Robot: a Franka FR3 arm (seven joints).
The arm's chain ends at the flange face. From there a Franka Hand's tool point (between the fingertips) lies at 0.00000 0.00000 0.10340 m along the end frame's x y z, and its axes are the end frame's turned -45 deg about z.
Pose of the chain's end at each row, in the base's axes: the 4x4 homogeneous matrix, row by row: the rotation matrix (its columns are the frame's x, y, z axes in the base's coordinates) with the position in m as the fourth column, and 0 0 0 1 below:
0.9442, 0.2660, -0.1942, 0.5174; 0.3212, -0.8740, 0.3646, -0.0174; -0.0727, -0.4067, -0.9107, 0.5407; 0, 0, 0, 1
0.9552, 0.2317, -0.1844, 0.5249; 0.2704, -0.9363, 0.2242, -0.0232; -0.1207, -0.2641, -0.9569, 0.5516; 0, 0, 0, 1
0.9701, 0.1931, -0.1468, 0.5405; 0.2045, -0.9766, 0.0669, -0.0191; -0.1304, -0.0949, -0.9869, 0.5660; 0, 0, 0, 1
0.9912, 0.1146, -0.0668, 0.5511; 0.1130, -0.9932, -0.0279, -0.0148; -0.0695, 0.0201, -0.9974, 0.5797; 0, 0, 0, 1
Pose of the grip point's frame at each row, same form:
0.4796, 0.8557, -0.1942, 0.4973; 0.8451, -0.3909, 0.3646, 0.0203; 0.2362, -0.3390, -0.9107, 0.4465; 0, 0, 0, 1
0.5116, 0.8393, -0.1844, 0.5058; 0.8533, -0.4709, 0.2242, 0.0000; 0.1014, -0.2721, -0.9569, 0.4527; 0, 0, 0, 1
0.5494, 0.8225, -0.1468, 0.5253; 0.8352, -0.5460, 0.0669, -0.0122; -0.0251, -0.1593, -0.9869, 0.4640; 0, 0, 0, 1
0.6198, 0.7819, -0.0668, 0.5442; 0.7822, -0.6224, -0.0279, -0.0177; -0.0634, -0.0349, -0.9974, 0.4766; 0, 0, 0, 1

